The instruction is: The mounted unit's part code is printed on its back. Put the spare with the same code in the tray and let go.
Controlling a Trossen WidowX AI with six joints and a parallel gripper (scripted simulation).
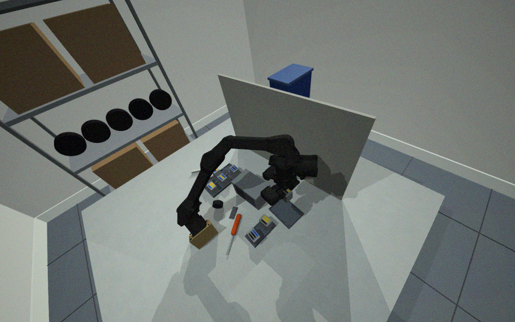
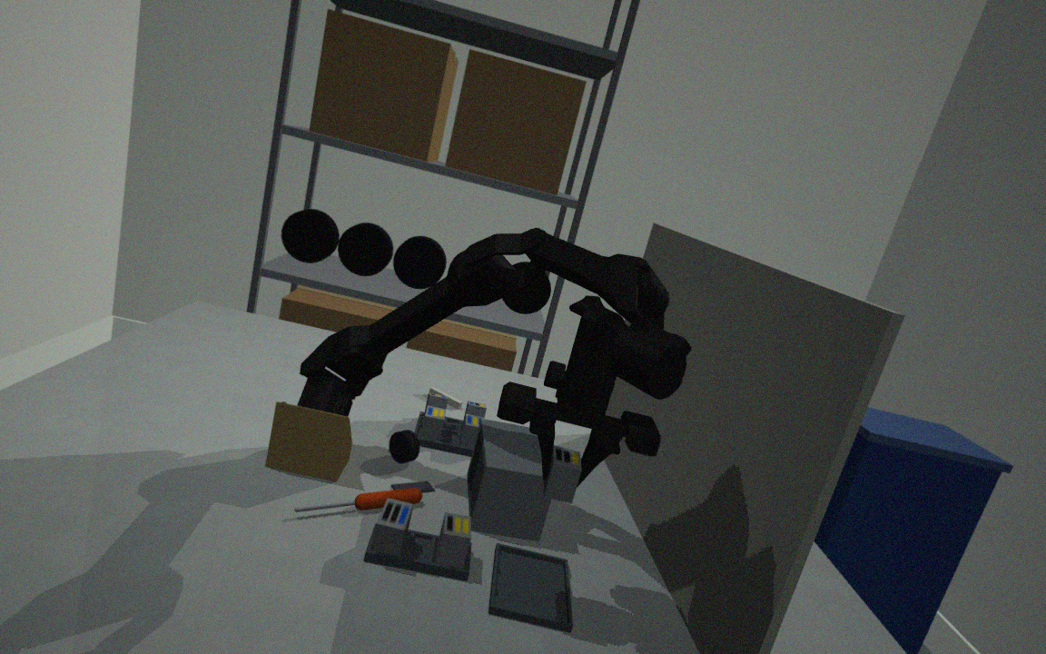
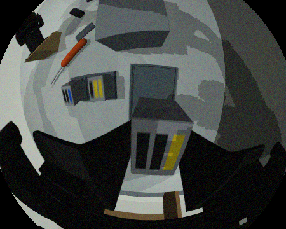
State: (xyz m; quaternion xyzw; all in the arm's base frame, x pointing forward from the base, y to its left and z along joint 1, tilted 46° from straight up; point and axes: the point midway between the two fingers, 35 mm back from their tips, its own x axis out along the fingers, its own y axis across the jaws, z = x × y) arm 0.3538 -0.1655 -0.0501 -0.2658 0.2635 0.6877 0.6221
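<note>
The tray is 140 mm below my gripper tip. From my gripper tip the other things lie so: tall panel (170 mm ahead, 220 mm to the left, 80 mm above); grey mounted unit (60 mm behind, 190 mm to the left, 100 mm below); grey spare (20 mm above).
</note>
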